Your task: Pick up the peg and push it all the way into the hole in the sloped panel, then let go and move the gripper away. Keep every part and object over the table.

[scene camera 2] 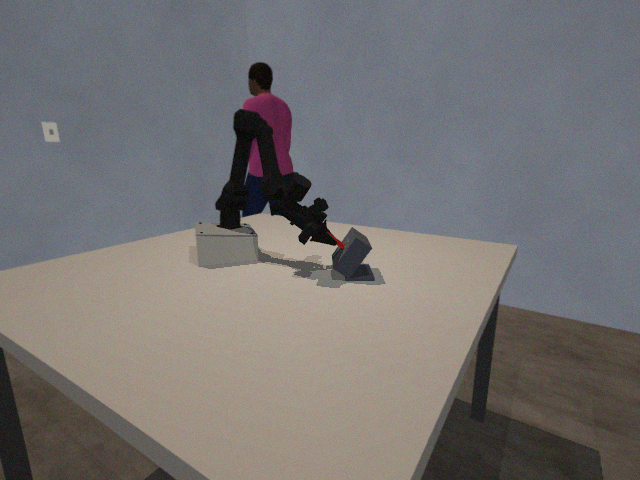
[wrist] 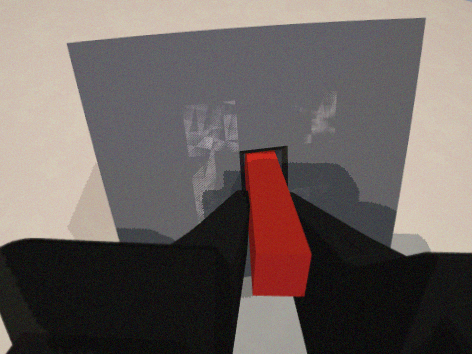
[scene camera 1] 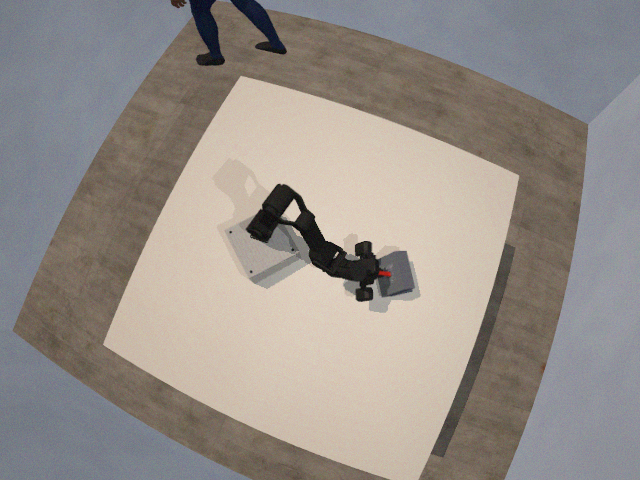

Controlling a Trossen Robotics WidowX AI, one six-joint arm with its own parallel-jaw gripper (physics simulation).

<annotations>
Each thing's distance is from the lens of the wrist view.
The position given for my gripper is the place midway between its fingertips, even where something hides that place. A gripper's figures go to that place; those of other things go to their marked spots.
my gripper (wrist: 263, 203): 11 cm
red peg (wrist: 280, 257): 7 cm
</annotations>
